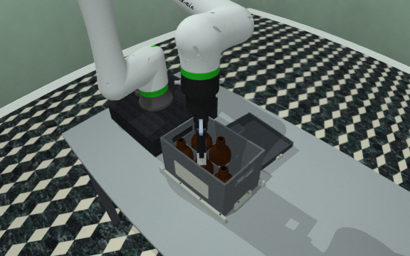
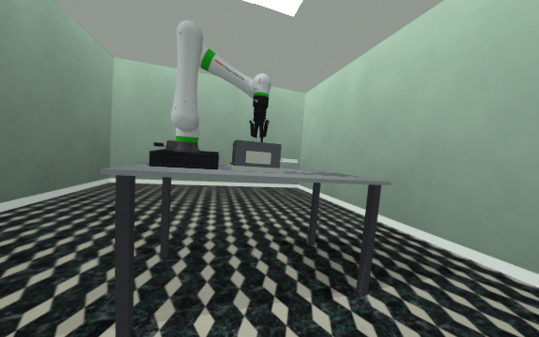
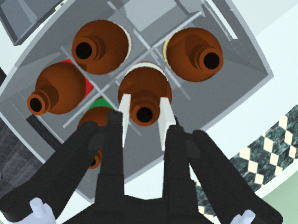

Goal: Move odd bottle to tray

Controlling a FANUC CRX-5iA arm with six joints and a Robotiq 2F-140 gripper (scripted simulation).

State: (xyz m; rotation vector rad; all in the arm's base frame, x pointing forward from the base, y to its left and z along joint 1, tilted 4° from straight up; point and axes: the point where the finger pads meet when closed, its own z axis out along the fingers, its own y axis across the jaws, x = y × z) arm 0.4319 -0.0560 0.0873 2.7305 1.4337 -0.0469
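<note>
The brown bottle is 90 mm below my hand. Also, from my hand: glass bottle (100 mm behind, 90 mm below, 70 mm to the left); then crate (90 mm below, 40 mm to the left, 10 mm behind); then dark grey tray (300 mm to the left, 160 mm below, 60 mm behind).
</note>
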